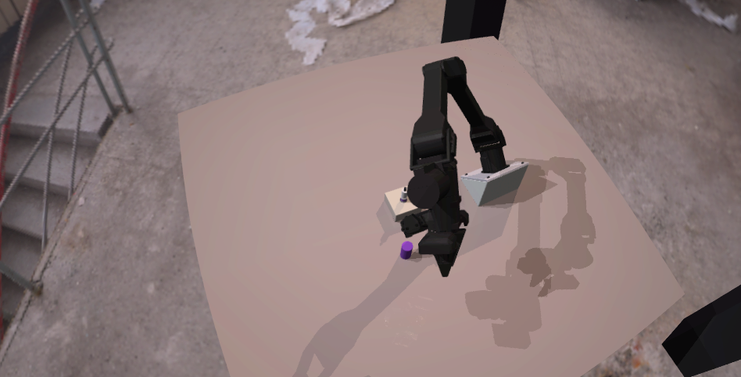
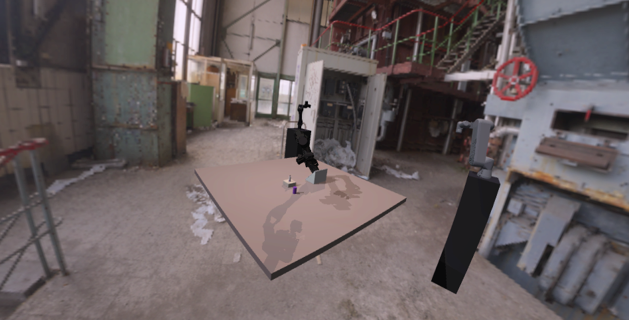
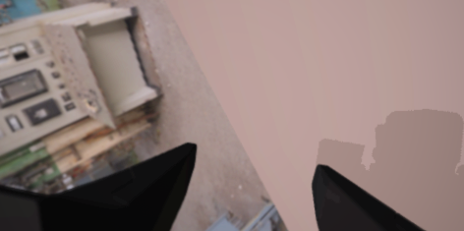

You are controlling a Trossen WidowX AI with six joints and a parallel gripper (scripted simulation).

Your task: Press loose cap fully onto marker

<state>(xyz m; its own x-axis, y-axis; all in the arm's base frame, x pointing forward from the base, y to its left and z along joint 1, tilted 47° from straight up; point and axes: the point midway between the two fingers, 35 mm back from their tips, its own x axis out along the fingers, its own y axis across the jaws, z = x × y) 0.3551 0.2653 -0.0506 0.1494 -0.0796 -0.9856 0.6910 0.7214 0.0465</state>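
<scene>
The purple cap is 21 cm below my gripper tip, 17 cm to the right of it and 2 cm behind it.
</scene>
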